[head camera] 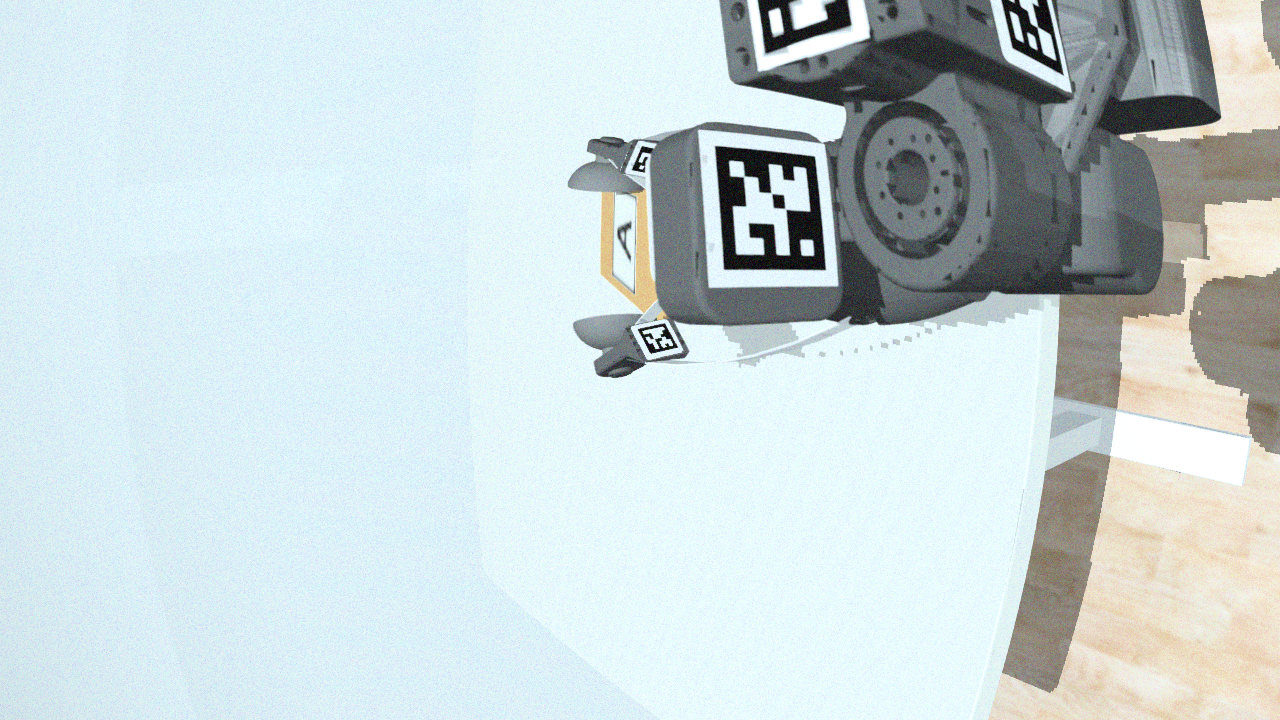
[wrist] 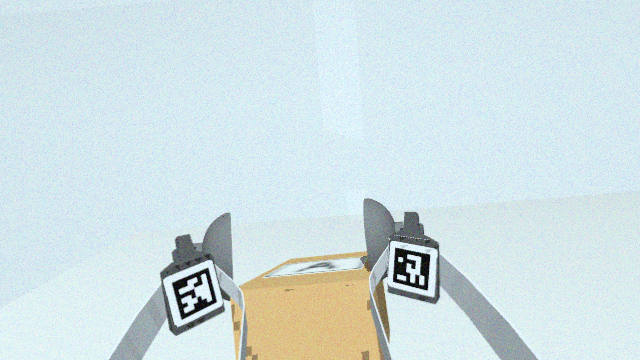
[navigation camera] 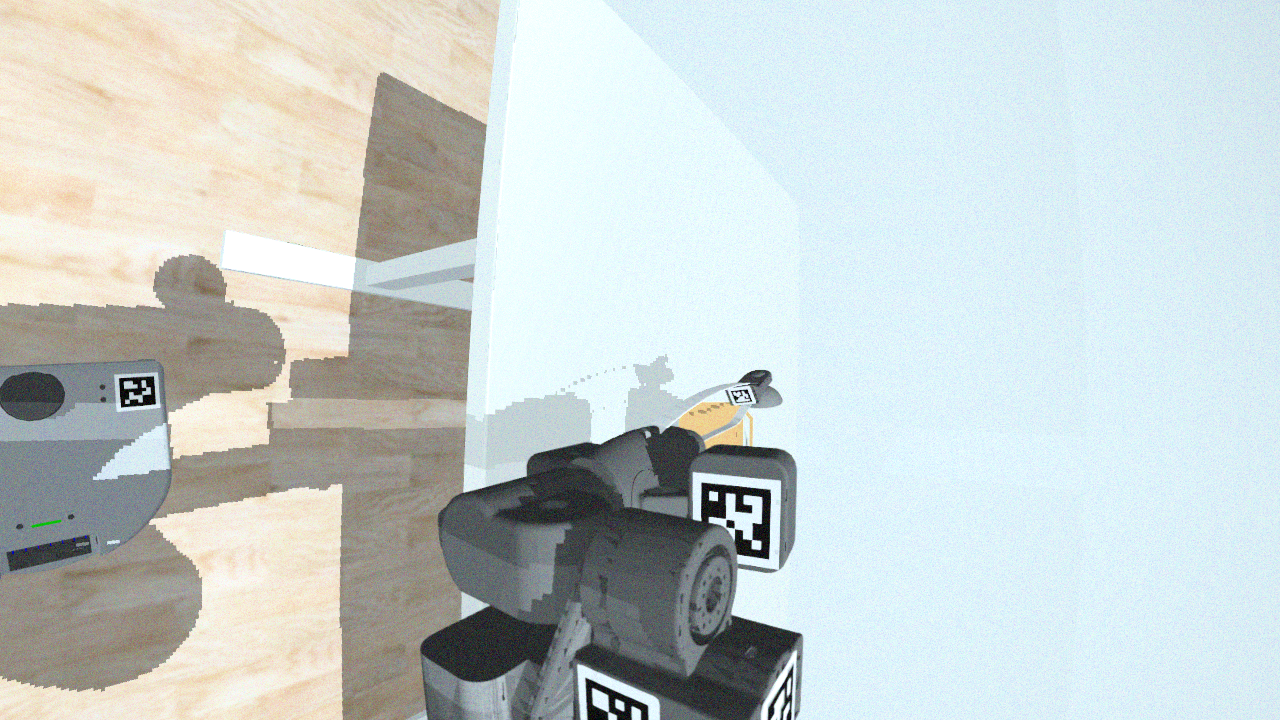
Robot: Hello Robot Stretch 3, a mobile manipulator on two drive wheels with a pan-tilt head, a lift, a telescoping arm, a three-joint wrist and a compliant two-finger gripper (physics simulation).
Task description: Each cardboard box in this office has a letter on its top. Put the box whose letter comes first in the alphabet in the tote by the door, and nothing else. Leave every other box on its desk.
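Seen in the pictures: gripper, fingertip midpoint: (head camera: pixel 590 252) (navigation camera: pixel 767 437); robot's base, link origin: (navigation camera: pixel 33 393).
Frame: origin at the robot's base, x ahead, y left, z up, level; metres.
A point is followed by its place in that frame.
The cardboard box (head camera: pixel 623 268) {x -0.021, y -0.424, z 1.073 m} (navigation camera: pixel 723 434) {x -0.020, y -0.376, z 1.072 m} (wrist: pixel 310 320) has a white label with the letter A on its top. My gripper (head camera: pixel 606 253) {x -0.029, y -0.420, z 1.094 m} (wrist: pixel 302 232) {x -0.029, y -0.420, z 1.094 m} is shut on it, with one round finger pad at each side near its top. The box hangs above the white desk (head camera: pixel 805 492) {x 0.117, y -0.427, z 0.950 m} (navigation camera: pixel 626 223) {x 0.176, y -0.420, z 0.950 m} (wrist: pixel 575 275), and the gripper's shadow falls on the desk apart from it. In the wrist view its front face points toward the camera and the label shows at a shallow slant. The wrist hides part of the box in the head and navigation views. The tote does not show.
The desk's edge and white foot (head camera: pixel 1181 447) {x 0.254, y -0.428, z 0.025 m} (navigation camera: pixel 286 259) {x 0.258, y -0.422, z 0.026 m} are on the robot's side, over the wood floor (head camera: pixel 1163 582) {x 0.505, y -0.445, z 0.000 m} (navigation camera: pixel 223 107) {x 0.575, y -0.300, z 0.000 m}. My base (navigation camera: pixel 80 465) {x -0.110, y -0.048, z 0.160 m} stands on that floor at the left of the navigation view. A pale blue-white surface lies beyond the desk's far edge.
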